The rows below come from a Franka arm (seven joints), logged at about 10 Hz.
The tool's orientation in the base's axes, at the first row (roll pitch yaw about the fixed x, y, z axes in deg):
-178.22 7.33 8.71
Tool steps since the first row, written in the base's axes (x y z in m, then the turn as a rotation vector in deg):
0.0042 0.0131 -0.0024 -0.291 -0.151 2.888
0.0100 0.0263 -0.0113 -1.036 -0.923 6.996
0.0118 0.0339 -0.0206 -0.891 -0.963 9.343
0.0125 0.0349 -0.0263 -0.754 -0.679 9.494
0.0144 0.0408 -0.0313 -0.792 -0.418 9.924
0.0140 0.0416 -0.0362 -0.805 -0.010 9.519
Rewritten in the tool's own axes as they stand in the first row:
0.0064 -0.0123 0.0020 -0.676 0.017 -2.827
0.0152 -0.0242 0.0102 -2.047 0.544 -6.811
0.0193 -0.0311 0.0193 -2.210 0.533 -9.157
0.0209 -0.0318 0.0248 -2.052 0.268 -9.321
0.0242 -0.0372 0.0296 -2.105 -0.009 -9.739
0.0246 -0.0379 0.0345 -2.005 -0.402 -9.332

